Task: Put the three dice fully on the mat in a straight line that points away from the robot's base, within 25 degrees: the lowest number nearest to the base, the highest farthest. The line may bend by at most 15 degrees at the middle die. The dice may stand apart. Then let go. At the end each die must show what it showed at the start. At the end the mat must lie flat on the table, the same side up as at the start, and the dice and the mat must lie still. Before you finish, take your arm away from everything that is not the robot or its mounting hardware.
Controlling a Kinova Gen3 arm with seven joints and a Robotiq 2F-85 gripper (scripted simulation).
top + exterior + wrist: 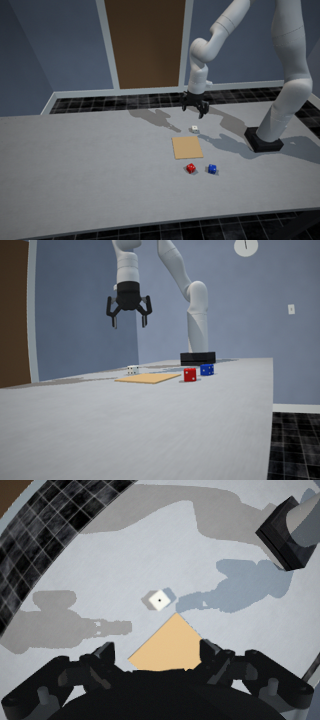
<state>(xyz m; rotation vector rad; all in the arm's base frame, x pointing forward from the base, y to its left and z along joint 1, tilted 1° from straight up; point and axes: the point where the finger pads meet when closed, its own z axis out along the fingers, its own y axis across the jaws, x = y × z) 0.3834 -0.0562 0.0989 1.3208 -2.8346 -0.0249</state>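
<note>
My gripper is now 220 mm to the right of the red die, 150 mm above it and 20 mm short of it. The rest, counted from my hand: white die (150 mm below, 40 mm behind, 30 mm to the right); then tan mat (160 mm below, 80 mm to the left, 20 mm ahead); then blue die (220 mm to the left, 150 mm below, 80 mm behind).
</note>
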